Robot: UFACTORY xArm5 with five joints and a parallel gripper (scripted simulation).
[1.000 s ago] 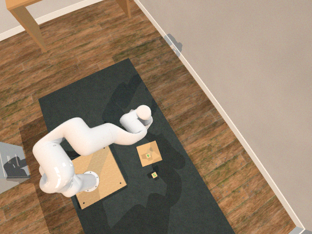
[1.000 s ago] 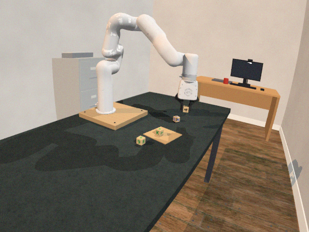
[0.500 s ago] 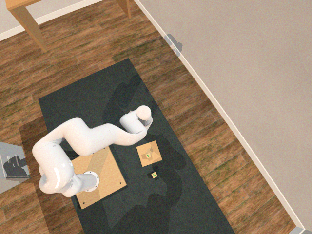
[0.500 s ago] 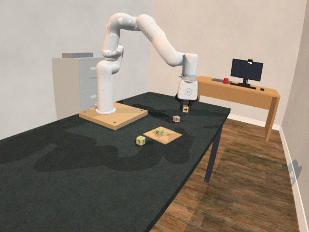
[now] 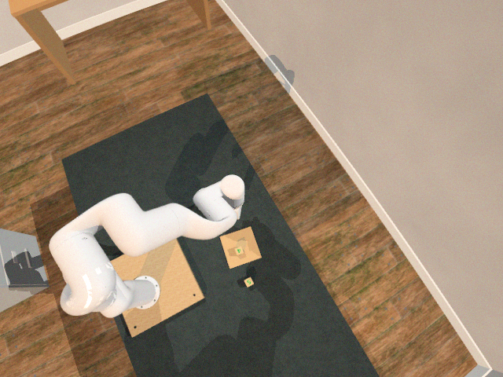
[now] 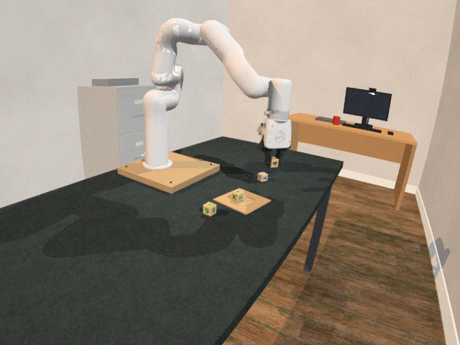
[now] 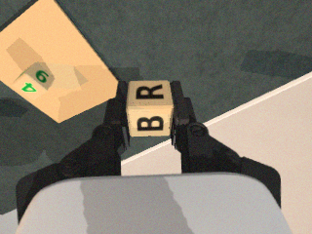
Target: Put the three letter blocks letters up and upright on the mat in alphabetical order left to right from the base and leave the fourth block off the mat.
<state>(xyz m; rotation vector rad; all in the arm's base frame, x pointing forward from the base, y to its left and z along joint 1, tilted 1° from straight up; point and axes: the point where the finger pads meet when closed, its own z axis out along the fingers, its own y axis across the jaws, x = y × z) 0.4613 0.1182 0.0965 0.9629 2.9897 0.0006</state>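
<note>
Right now my hand is 130 mm to the left of the tan mat, 120 mm above it and 40 mm past it. From my hand the other things lie so: green-lettered block (270 mm to the right, 110 mm below, 70 mm behind).
</note>
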